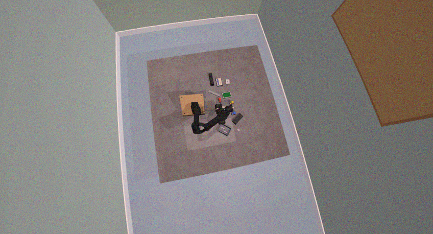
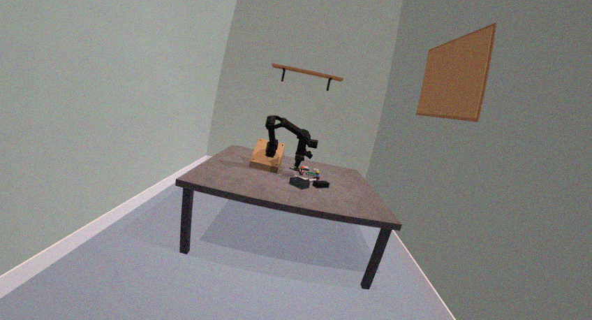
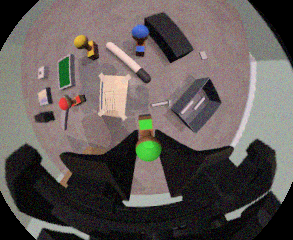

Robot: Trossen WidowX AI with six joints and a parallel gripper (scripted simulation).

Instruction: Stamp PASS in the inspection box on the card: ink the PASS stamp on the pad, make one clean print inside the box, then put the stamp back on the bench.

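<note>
Right now the green ink pad is 24 cm to the left of my gripper tip, 10 cm ahead of it and 9 cm below it. Also, from my gripper tip: red-knobbed stamp (18 cm to the left, 7 cm below, 2 cm ahead); dark tray (13 cm to the right, 8 cm below, 5 cm ahead); cream card (9 cm below, 8 cm to the left, 3 cm ahead).
</note>
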